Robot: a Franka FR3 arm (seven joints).
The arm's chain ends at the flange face. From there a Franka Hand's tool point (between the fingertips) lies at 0.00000 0.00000 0.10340 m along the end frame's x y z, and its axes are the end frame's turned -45 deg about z.
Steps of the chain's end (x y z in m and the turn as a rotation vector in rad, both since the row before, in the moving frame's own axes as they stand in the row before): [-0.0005, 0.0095, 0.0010, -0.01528, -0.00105, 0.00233]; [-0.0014, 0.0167, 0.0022, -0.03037, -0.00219, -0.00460]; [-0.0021, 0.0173, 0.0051, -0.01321, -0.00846, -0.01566]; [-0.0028, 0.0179, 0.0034, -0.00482, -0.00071, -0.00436]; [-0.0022, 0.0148, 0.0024, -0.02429, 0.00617, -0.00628]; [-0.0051, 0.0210, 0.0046, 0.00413, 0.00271, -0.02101]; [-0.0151, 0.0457, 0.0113, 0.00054, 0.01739, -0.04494]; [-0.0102, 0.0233, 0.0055, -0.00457, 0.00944, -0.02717]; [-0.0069, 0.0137, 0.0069, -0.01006, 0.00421, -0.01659]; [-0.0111, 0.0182, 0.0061, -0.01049, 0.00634, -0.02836]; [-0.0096, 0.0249, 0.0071, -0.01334, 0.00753, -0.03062]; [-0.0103, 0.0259, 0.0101, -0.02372, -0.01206, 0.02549]
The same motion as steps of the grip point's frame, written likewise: [-0.0083, 0.0074, 0.0010, -0.01006, -0.01155, 0.00233]; [-0.0152, 0.0129, 0.0022, -0.01993, -0.02302, -0.00460]; [-0.0153, 0.0111, 0.0051, -0.00336, -0.01532, -0.01566]; [-0.0150, 0.0110, 0.0034, -0.00291, -0.00391, -0.00436]; [-0.0133, 0.0111, 0.0024, -0.02154, -0.01281, -0.00628]; [-0.0180, 0.0111, 0.0046, 0.00100, 0.00484, -0.02101]; [-0.0417, 0.0228, 0.0113, -0.01191, 0.01268, -0.04494]; [-0.0233, 0.0103, 0.0055, -0.00991, 0.00344, -0.02717]; [-0.0150, 0.0059, 0.0069, -0.01009, -0.00414, -0.01659]; [-0.0210, 0.0063, 0.0061, -0.01190, -0.00293, -0.02836]; [-0.0248, 0.0124, 0.0071, -0.01476, -0.00411, -0.03062]; [-0.0282, 0.0118, 0.0101, -0.00824, -0.02530, 0.02549]
